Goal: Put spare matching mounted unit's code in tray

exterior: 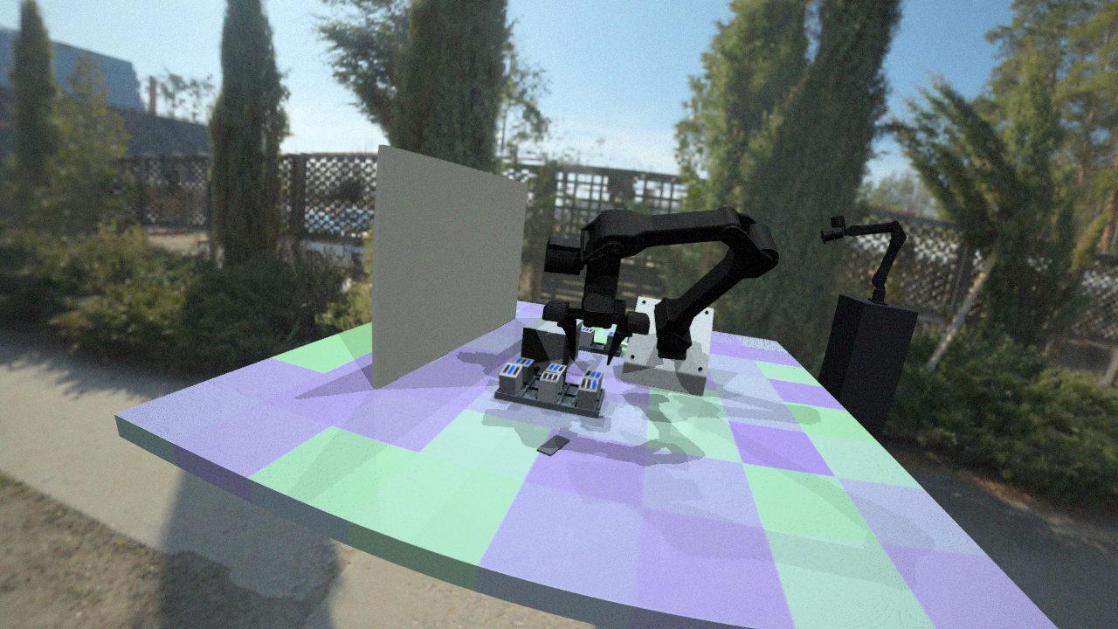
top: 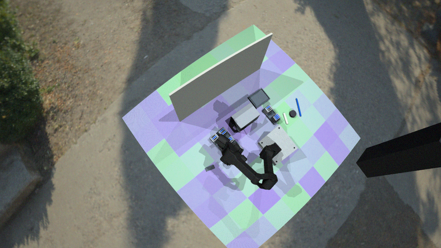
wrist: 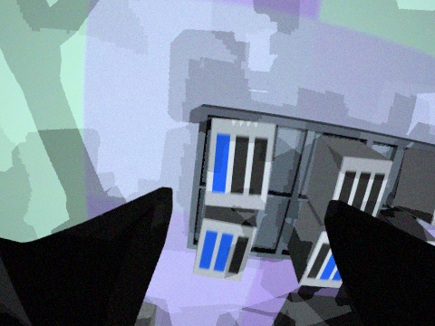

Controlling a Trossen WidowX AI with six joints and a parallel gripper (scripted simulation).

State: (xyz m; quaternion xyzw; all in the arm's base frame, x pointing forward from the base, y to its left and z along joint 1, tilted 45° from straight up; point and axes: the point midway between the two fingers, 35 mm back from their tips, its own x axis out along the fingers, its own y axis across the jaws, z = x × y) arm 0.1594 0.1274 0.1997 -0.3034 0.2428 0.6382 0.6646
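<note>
Now: gripper tip 50 mm above the spare block. Also, from my gripper tip: grey mounted unit (220 mm to the right, 120 mm ahead, 50 mm below); then rack (400 mm to the right, 90 mm below, 20 mm ahead); then grey panel (370 mm ahead, 250 mm to the right, 130 mm above).
</note>
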